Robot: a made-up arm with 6 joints.
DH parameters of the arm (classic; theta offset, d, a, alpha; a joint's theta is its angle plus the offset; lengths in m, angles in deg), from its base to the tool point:
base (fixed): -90 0.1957 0 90
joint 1: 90 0.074 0.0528 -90
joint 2: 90 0.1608 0.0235 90
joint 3: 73.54 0 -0.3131 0
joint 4: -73.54 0.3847 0.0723 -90
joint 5: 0 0.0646 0.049 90
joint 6: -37.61 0 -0.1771 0
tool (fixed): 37.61 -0.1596 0 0
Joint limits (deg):
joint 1: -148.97..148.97
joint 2: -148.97..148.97
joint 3: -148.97..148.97
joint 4: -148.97..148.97
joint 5: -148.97..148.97
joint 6: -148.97..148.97
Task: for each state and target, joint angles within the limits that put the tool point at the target. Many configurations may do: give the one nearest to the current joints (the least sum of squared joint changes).
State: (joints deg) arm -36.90 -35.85 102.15 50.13 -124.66 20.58
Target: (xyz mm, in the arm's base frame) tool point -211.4 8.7 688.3
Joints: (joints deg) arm -28.81 -29.59 102.06 37.08 -130.70 27.75
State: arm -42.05 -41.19 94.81 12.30 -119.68 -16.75
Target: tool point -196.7 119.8 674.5
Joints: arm -21.97 -33.07 94.63 9.57 -106.91 -6.94
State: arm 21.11 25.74 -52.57 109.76 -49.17 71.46
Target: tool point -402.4 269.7 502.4
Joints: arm 5.67 11.05 -55.37 146.15 -68.89 26.28
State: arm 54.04 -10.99 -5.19 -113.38 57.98 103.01
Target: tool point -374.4 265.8 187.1
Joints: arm 80.49 -21.35 -26.48 -114.42 56.09 108.54
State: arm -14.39 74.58 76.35 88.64 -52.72 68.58
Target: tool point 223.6 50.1 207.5
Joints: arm -16.52 50.41 77.67 87.56 -33.69 67.39
